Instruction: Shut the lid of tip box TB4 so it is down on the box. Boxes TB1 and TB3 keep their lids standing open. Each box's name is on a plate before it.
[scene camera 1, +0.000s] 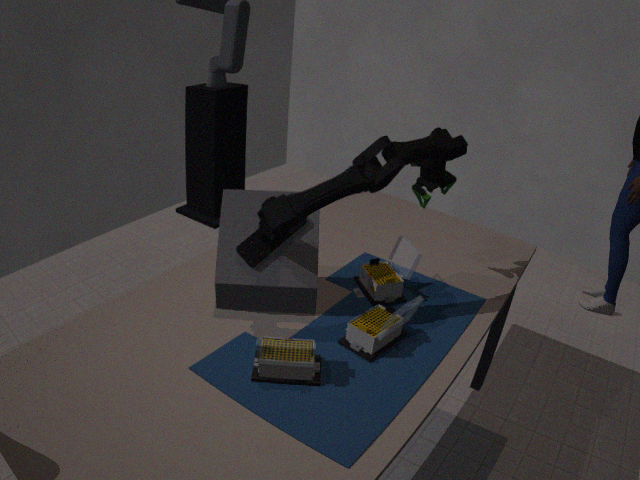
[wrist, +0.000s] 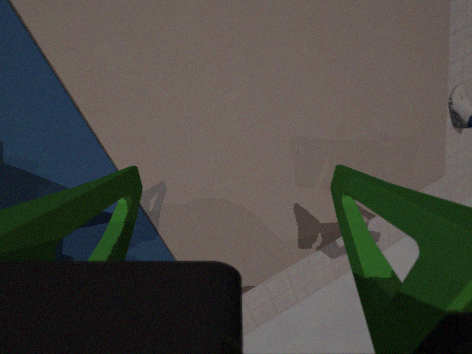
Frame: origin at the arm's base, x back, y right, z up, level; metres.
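Seen in the pictures: gripper, fingertip midpoint: (scene camera 1: 433, 200) (wrist: 236, 176); arm's base, link origin: (scene camera 1: 271, 235).
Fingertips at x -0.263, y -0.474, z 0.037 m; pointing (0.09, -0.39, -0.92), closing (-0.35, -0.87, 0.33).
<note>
Offsets run from my fingertips to a thing's top centre. "*": to the spot under its first point. Level surfaces: height alone.
My gripper (scene camera 1: 434, 198) (wrist: 236, 176) is open and empty, fingers pointing down, high above the far part of the table beyond the boxes. Three white tip boxes with yellow racks stand in scene camera 1. The back box {dx +0.032, dy +0.275, dz -0.148 m} (scene camera 1: 383, 290) has its clear lid {* dx -0.015, dy +0.205, dz -0.112 m} (scene camera 1: 405, 256) standing open. The middle box {dx -0.066, dy +0.479, dz -0.148 m} (scene camera 1: 362, 340) has its clear lid (scene camera 1: 409, 308) standing open to the right. The front left box {* dx -0.013, dy +0.761, dz -0.149 m} (scene camera 1: 286, 368) shows a clear panel over its yellow rack; I cannot tell whether that lid is down or tilted. The name plates are unreadable, so which box is TB4 cannot be told.
The boxes stand on a blue mat {dz -0.214 m} (scene camera 1: 345, 434) (wrist: 35, 95) on the table {dz -0.217 m} (scene camera 1: 129, 403) (wrist: 240, 100). A grey block (scene camera 1: 266, 297) carries the arm's base. Another arm stands on a dark pedestal (scene camera 1: 214, 149) behind. A person (scene camera 1: 620, 232) is beyond the table's right edge.
</note>
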